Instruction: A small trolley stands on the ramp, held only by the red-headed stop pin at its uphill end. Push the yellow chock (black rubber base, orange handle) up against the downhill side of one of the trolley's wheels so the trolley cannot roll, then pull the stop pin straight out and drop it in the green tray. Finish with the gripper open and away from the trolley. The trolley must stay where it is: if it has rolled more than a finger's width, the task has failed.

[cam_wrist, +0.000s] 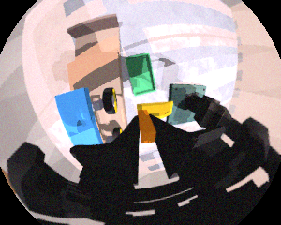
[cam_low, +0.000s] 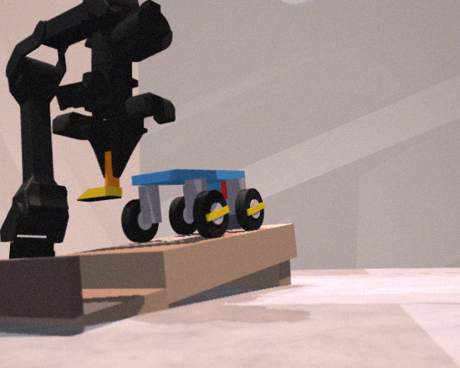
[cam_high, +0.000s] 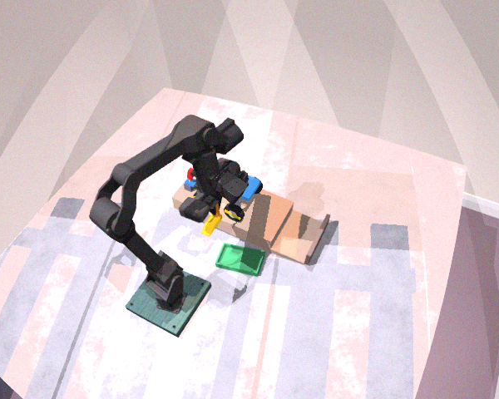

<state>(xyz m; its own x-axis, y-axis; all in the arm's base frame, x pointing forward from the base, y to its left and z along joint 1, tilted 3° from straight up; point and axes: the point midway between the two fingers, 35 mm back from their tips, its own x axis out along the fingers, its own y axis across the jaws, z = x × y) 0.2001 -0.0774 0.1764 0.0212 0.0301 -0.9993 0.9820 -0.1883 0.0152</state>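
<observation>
Now: the red-headed stop pin 130 mm to the left of my gripper tip, 120 mm ahead of it and 30 mm below it. Also, from my gripper tip: yellow chock (20 mm behind, 10 mm below); then raised lip (250 mm to the right, 130 mm below, 70 mm ahead); then blue-topped trolley (120 mm ahead, 50 mm below, 20 mm to the left).
</observation>
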